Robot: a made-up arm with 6 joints.
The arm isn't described. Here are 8 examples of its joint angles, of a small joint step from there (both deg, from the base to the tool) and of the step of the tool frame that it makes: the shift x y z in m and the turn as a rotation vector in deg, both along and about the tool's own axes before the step.
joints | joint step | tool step
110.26 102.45 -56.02 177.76 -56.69 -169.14 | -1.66 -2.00 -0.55 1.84 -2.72 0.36 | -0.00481 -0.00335 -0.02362 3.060 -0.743 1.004
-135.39 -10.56 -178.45 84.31 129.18 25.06 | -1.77 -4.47 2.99 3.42 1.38 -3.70 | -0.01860 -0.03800 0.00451 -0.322 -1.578 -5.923
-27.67 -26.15 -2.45 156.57 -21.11 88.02 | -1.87 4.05 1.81 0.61 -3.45 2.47 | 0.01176 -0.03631 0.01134 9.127 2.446 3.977
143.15 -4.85 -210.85 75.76 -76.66 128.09 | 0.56 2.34 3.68 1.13 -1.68 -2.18 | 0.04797 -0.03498 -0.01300 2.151 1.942 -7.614
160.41 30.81 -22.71 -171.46 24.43 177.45 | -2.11 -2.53 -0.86 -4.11 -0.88 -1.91 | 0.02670 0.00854 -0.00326 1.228 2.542 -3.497
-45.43 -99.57 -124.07 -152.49 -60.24 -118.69 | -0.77 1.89 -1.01 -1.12 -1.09 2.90 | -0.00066 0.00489 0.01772 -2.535 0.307 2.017
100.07 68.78 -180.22 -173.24 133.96 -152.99 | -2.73 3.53 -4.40 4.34 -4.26 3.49 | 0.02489 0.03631 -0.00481 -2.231 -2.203 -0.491
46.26 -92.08 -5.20 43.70 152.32 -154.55 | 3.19 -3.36 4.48 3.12 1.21 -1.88 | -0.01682 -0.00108 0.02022 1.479 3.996 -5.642
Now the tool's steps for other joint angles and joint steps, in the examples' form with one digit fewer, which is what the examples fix.
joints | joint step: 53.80 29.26 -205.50 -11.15 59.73 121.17 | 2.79 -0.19 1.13 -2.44 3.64 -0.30
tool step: -0.0034 0.0121 0.0118 -4.12 1.90 -0.49
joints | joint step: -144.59 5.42 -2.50 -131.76 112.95 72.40 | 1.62 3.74 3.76 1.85 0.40 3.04
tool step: -0.0312 -0.0192 -0.0427 3.62 3.19 -2.38
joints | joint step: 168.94 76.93 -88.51 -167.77 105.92 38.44 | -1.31 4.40 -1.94 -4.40 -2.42 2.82
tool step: 0.0157 -0.0277 -0.0375 0.64 5.72 2.97
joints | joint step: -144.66 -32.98 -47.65 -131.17 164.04 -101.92 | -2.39 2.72 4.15 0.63 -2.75 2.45
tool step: 0.0455 0.0035 -0.0363 -4.25 -6.98 -0.66
